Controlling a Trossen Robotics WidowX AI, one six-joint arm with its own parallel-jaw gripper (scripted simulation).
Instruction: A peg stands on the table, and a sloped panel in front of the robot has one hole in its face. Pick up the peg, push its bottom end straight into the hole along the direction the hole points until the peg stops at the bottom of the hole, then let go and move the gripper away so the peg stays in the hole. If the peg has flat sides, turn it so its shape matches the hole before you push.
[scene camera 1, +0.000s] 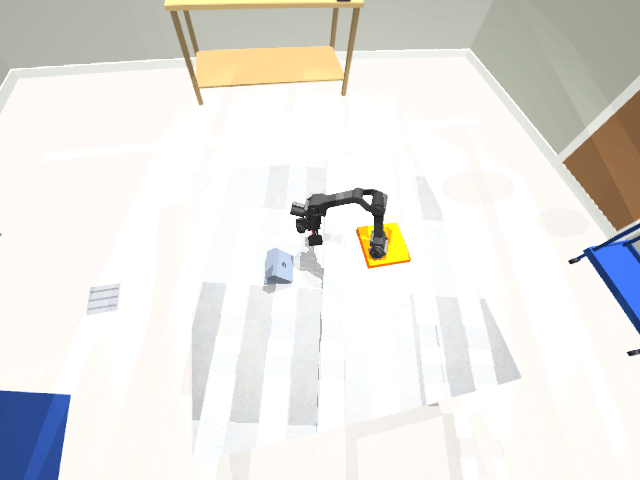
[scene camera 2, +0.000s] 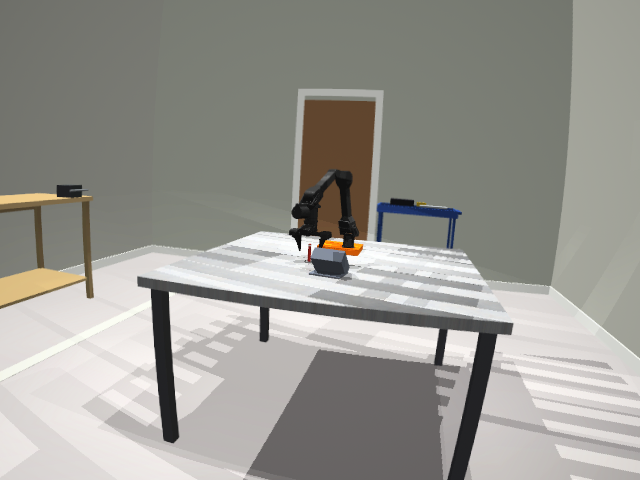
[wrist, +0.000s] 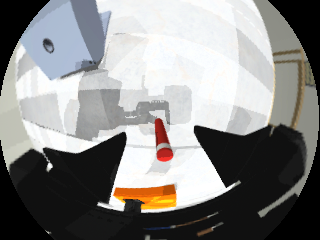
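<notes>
My gripper (wrist: 160, 132) open, holding nothing. Sloped panel (scene camera 1: 275, 257) visible. Sloped panel (scene camera 2: 323, 259) visible there too.
</notes>
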